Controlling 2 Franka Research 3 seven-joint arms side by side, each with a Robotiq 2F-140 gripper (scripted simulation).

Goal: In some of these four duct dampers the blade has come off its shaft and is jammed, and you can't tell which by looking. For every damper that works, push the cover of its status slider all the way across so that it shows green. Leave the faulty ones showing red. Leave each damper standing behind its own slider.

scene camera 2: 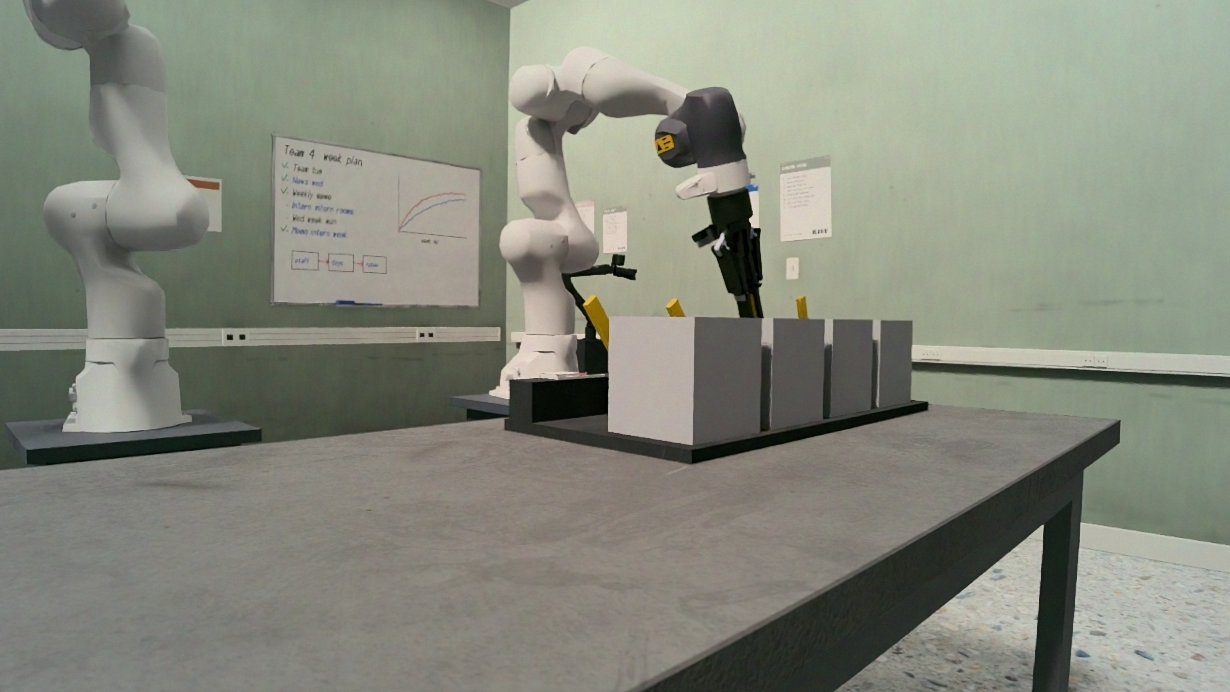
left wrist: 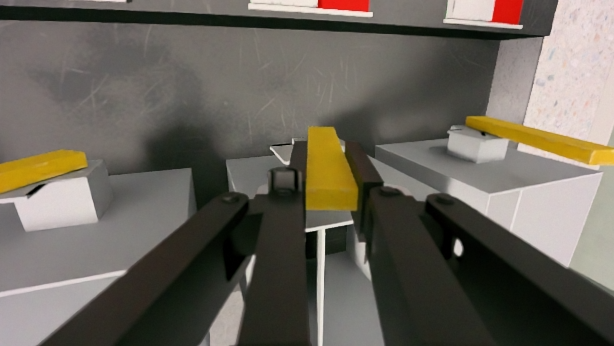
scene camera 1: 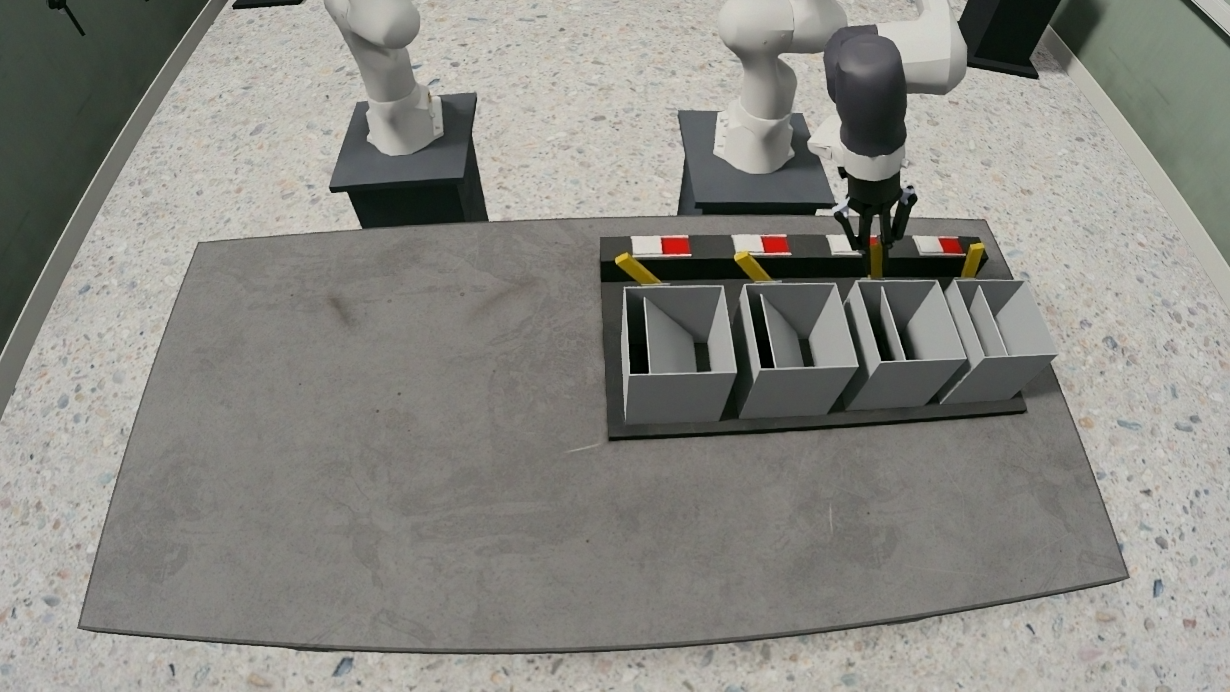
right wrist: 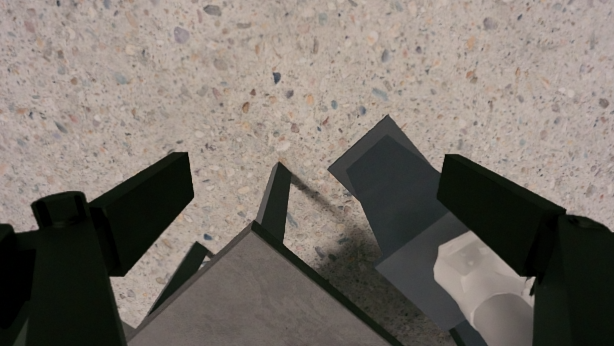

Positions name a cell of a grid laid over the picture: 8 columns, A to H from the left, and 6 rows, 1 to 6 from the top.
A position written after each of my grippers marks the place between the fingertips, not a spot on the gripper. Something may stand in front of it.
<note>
I see my left gripper (scene camera 2: E3), my right gripper (right wrist: E4), a damper (scene camera 2: E4), a damper (scene camera 1: G4), a damper (scene camera 1: F3) and a damper (scene camera 1: F3).
My left gripper shows as well in the left wrist view (left wrist: E3) and in scene camera 1 (scene camera 1: F3).
</note>
